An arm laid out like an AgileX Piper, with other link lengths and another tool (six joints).
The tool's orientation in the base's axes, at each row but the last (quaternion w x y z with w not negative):
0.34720 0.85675 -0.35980 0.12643
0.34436 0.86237 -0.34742 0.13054
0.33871 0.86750 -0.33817 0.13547
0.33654 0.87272 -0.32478 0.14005
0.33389 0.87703 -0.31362 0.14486
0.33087 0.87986 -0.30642 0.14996
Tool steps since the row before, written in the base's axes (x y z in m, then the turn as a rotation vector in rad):
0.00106 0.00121 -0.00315 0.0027 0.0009 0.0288
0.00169 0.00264 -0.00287 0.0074 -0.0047 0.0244
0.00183 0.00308 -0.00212 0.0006 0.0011 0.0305
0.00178 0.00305 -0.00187 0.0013 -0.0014 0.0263
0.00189 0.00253 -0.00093 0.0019 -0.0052 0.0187
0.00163 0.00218 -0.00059 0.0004 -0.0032 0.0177
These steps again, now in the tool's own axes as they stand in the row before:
-0.00136 -0.00294 0.00142 0.0149 0.0122 -0.0216
-0.00145 -0.00399 0.00026 0.0191 0.0096 -0.0147
-0.00116 -0.00396 -0.00053 0.0141 0.0141 -0.0231
-0.00097 -0.00382 -0.00065 0.0138 0.0130 -0.0183
-0.00014 -0.00315 -0.00094 0.0125 0.0110 -0.0101
0.00002 -0.00262 -0.00094 0.0100 0.0103 -0.0108

